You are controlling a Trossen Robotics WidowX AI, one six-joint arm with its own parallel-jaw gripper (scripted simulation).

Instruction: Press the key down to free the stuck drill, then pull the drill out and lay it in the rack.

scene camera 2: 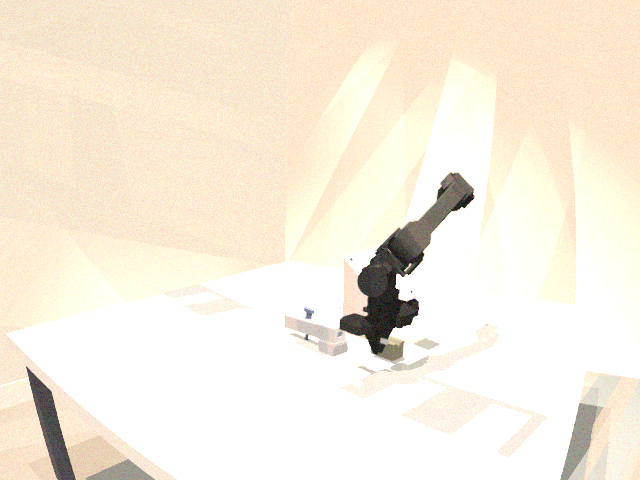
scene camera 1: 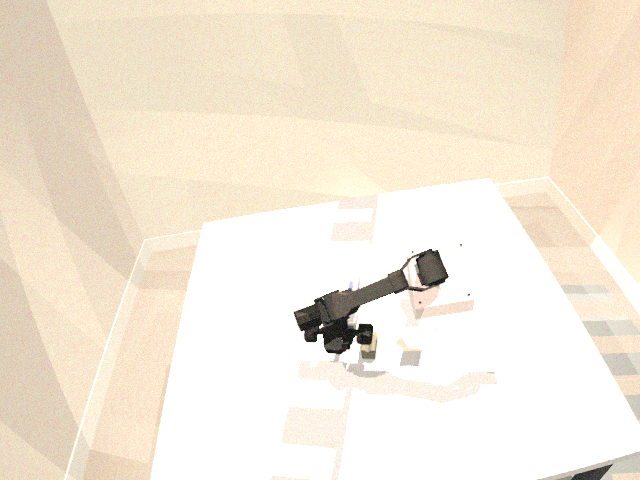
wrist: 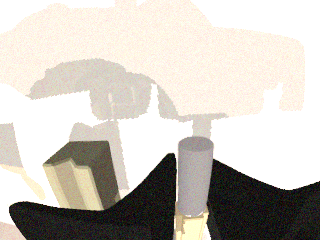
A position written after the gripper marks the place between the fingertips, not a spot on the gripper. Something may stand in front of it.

The gripper [scene camera 2: 377,353] carries a drill.
The gripper is seen too in scene camera 1 [scene camera 1: 341,350] and in the wrist view [wrist: 183,159].
